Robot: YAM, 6 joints.
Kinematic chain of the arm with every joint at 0, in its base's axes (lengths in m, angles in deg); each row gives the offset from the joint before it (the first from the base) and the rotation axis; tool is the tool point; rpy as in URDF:
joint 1: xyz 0 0 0.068 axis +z
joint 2: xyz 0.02 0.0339 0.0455 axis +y
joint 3: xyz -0.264 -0.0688 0 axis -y
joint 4: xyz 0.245 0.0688 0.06 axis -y
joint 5: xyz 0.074 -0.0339 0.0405 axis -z
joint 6: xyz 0.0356 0 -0.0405 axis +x
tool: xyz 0 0 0 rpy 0 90 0
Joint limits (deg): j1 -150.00..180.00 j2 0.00..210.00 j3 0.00..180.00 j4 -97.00..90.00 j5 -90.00..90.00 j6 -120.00..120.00
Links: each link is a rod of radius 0.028 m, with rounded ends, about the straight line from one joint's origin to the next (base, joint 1, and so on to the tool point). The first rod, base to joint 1, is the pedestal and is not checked.
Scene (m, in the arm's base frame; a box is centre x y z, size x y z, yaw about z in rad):
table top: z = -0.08
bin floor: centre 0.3 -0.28 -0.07 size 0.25 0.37 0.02 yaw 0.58
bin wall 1: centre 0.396 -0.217 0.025 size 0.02 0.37 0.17 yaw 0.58
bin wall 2: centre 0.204 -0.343 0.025 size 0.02 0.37 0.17 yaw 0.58
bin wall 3: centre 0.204 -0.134 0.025 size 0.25 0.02 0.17 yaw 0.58
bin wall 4: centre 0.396 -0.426 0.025 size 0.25 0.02 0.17 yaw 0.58
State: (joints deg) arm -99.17 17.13 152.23 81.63 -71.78 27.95
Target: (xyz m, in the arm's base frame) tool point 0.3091 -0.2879 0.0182
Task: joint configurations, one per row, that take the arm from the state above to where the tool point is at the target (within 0.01 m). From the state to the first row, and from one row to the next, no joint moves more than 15 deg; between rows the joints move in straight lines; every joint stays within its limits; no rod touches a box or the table.
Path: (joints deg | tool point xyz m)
1: -93.44 31.06 142.58 78.74 -71.97 27.95 | 0.0599 0.4327 0.4405
2: -87.71 44.98 132.94 75.85 -72.15 27.95 | 0.0219 0.3006 0.5708
3: -81.98 58.91 123.29 72.95 -72.34 27.95 | 0.0159 0.1303 0.6439
4: -76.25 72.84 113.65 70.06 -72.52 27.95 | 0.0468 -0.0484 0.6504
5: -70.52 86.76 104.00 67.17 -72.71 27.95 | 0.1086 -0.2051 0.5912
6: -64.79 100.69 94.35 64.28 -72.90 27.95 | 0.1858 -0.3148 0.4771
7: -59.06 114.62 84.71 61.38 -73.08 27.95 | 0.2576 -0.3635 0.3274
8: -53.33 128.55 75.06 58.49 -73.27 27.95 | 0.3035 -0.3506 0.1661
9: -47.60 142.47 65.42 55.60 -73.45 27.95 | 0.3091 -0.2879 0.0182

